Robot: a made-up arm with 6 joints. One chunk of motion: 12 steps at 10 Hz.
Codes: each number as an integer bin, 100 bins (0 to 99) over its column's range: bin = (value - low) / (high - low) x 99, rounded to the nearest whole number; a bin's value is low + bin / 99 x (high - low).
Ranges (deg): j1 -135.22..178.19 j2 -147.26..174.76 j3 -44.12..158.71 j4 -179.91..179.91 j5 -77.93..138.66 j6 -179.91..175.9
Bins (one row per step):
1: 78 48 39 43 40 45
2: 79 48 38 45 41 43
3: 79 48 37 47 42 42
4: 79 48 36 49 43 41
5: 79 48 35 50 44 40
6: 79 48 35 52 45 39
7: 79 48 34 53 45 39
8: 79 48 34 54 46 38
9: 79 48 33 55 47 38
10: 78 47 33 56 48 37
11: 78 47 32 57 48 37
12: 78 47 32 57 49 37
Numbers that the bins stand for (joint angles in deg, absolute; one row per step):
1: 111.71 8.87 35.78 -23.62 9.58 -18.18
2: 114.87 8.87 33.73 -16.36 11.77 -25.37
3: 114.87 8.87 31.69 -9.09 13.96 -28.96
4: 114.87 8.87 29.64 -1.82 16.14 -32.55
5: 114.87 8.87 27.59 1.82 18.33 -36.15
6: 114.87 8.87 27.59 9.09 20.52 -39.74
7: 114.87 8.87 25.54 12.72 20.52 -39.74
8: 114.87 8.87 25.54 16.36 22.71 -43.34
9: 114.87 8.87 23.49 19.99 24.90 -43.34
10: 111.71 5.62 23.49 23.62 27.08 -46.93
11: 111.71 5.62 21.44 27.26 27.08 -46.93
12: 111.71 5.62 21.44 27.26 29.27 -46.93

